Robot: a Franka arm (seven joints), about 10 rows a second.
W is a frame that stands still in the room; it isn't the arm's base.
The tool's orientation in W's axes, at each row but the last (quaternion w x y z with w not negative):
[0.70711 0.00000 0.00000 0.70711]
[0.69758 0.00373 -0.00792 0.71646]
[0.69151 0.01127 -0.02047 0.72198]
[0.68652 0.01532 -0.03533 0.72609]
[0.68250 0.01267 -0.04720 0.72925]
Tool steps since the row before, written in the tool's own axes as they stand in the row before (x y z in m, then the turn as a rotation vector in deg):
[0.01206 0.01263 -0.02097 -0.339 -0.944 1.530]
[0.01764 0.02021 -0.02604 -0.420 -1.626 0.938]
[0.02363 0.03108 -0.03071 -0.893 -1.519 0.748]
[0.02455 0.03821 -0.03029 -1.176 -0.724 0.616]
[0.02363 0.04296 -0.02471 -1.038 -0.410 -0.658]
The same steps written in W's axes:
[-0.01263 0.01206 -0.02097 0.944 -0.339 1.530]
[-0.02053 0.01752 -0.02587 1.631 -0.392 0.941]
[-0.03170 0.02364 -0.03006 1.547 -0.860 0.729]
[-0.03874 0.02454 -0.02962 0.773 -1.176 0.553]
[-0.04329 0.02288 -0.02485 0.510 -0.949 -0.720]

